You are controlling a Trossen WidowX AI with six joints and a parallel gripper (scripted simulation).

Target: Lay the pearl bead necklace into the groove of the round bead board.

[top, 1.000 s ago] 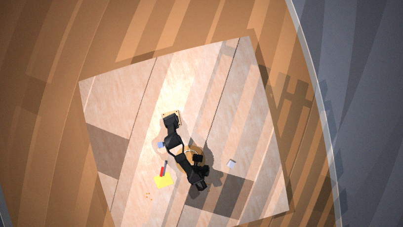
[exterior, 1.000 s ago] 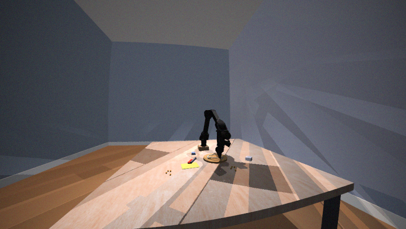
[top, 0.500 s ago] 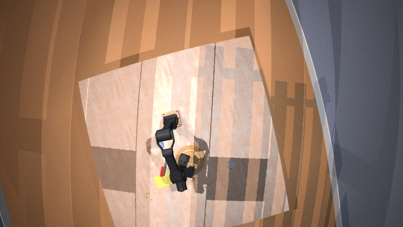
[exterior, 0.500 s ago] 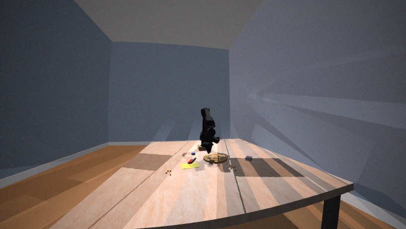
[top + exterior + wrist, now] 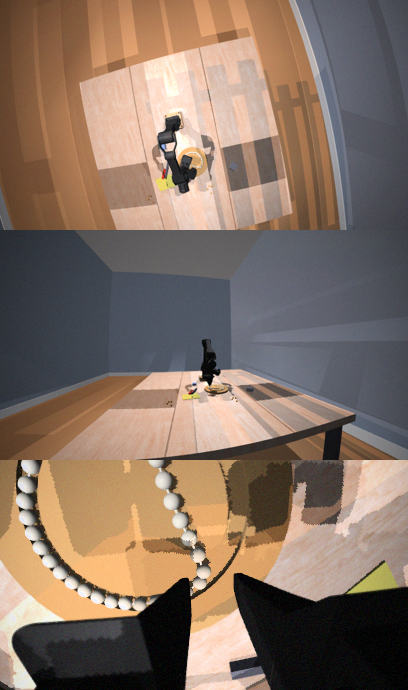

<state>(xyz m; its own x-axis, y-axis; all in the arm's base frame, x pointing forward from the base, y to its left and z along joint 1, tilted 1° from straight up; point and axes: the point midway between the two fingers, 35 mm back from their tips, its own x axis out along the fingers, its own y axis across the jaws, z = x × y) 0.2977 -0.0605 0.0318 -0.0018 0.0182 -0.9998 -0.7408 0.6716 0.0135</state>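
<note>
Now: gripper tip 1 cm past the round bead board, 6 cm to the right of it and 3 cm above it. Also, from my gripper tip: blue block: 18 cm behind, 9 cm to the right, 3 cm below; yellow note: 6 cm ahead, 17 cm to the right, 4 cm below; red marker: 1 cm behind, 14 cm to the right, 4 cm below.
</note>
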